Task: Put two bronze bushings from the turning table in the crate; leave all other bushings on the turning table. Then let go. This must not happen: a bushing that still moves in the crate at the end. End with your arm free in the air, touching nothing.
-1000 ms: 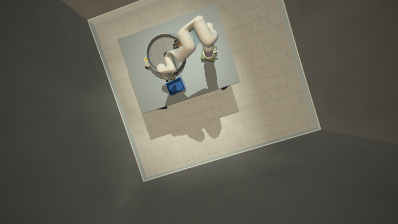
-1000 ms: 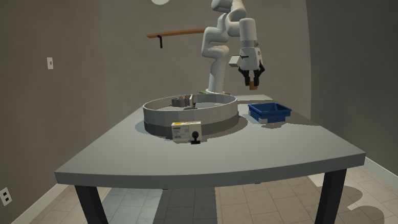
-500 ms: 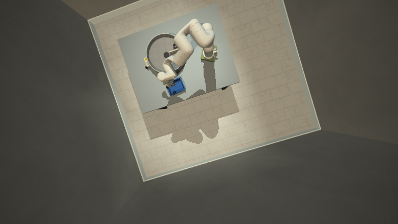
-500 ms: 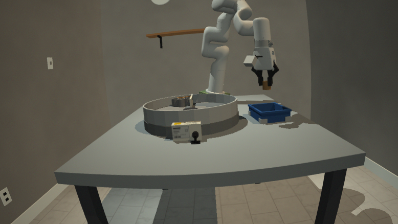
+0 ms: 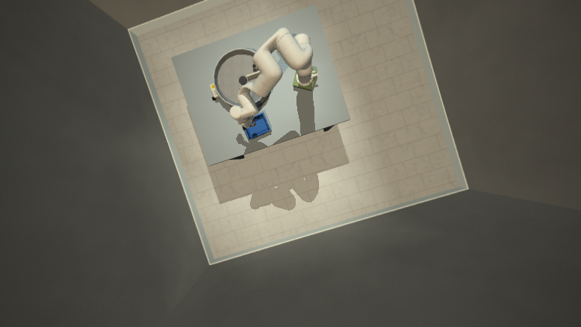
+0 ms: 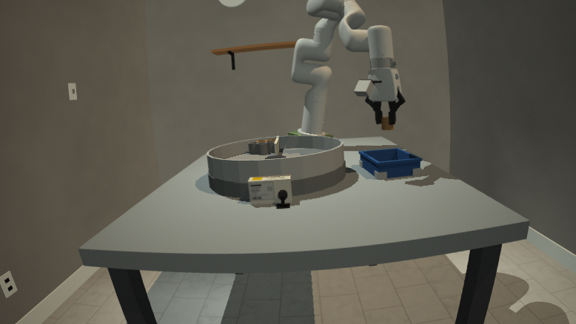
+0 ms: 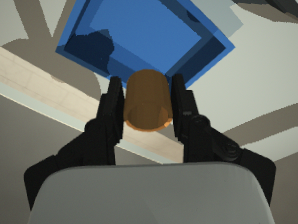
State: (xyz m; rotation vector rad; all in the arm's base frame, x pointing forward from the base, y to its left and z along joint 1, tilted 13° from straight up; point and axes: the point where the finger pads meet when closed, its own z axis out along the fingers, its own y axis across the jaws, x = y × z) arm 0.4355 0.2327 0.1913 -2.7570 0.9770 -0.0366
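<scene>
Now: the blue crate 140 mm below my hand, 10 mm to the left of it and 10 mm behind it.
</scene>
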